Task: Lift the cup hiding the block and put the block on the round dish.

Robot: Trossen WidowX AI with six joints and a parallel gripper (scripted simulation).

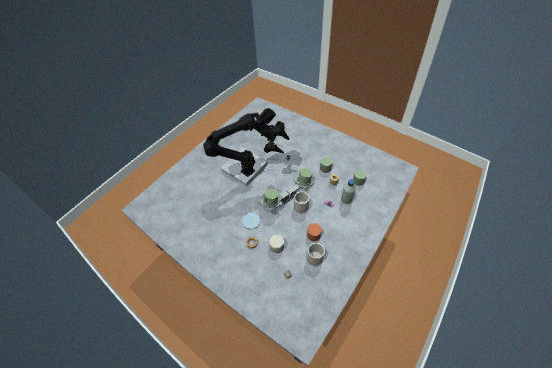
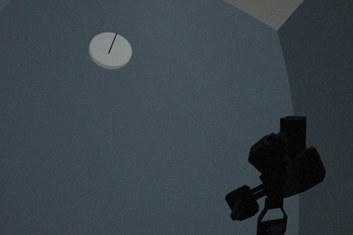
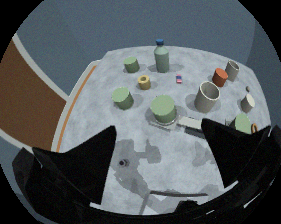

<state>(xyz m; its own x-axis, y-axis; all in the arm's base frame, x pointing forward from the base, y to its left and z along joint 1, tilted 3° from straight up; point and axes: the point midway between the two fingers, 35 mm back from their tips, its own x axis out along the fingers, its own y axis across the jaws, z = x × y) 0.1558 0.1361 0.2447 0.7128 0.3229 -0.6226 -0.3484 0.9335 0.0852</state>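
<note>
My gripper tip is 21 cm above the teal block, 11 cm short of it and 2 cm to the right of it. Also, from my gripper tip: green bottle (37 cm ahead, 14 cm below, 8 cm to the left); yellow ring (24 cm ahead, 23 cm below, 14 cm to the left); small balance (22 cm below, 11 cm to the right, 10 cm ahead).
</note>
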